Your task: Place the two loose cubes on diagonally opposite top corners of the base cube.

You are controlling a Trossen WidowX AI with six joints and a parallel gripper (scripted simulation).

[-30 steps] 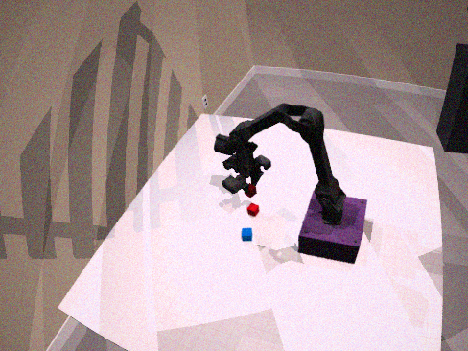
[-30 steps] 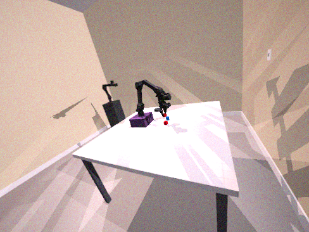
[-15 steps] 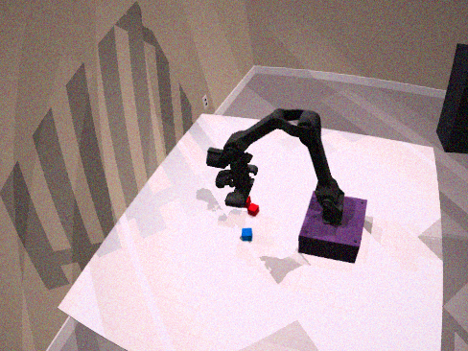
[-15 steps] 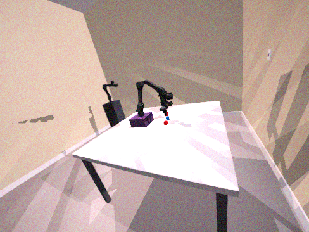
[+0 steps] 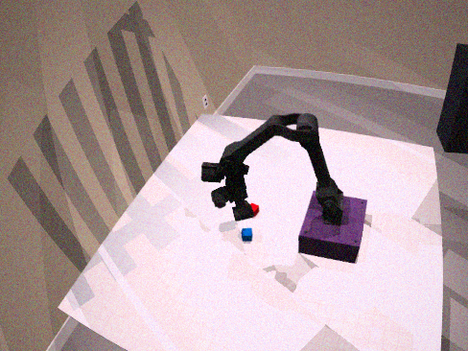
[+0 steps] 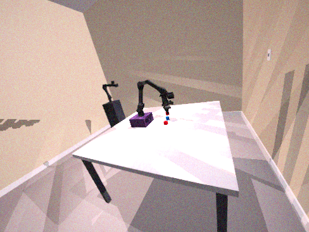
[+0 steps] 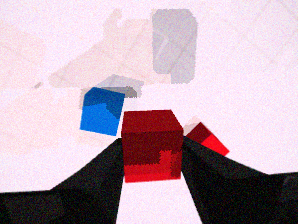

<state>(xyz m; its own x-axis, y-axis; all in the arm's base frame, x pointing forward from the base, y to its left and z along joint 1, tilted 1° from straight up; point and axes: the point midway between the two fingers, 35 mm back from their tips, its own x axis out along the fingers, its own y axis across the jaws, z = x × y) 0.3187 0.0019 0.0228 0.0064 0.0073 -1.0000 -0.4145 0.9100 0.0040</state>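
Now: the blue cube 70 mm below my gripper tip, 40 mm to the left of it and 20 mm behind it. Also, from my gripper tip: red cube 80 mm to the right, 70 mm below, 20 mm behind.
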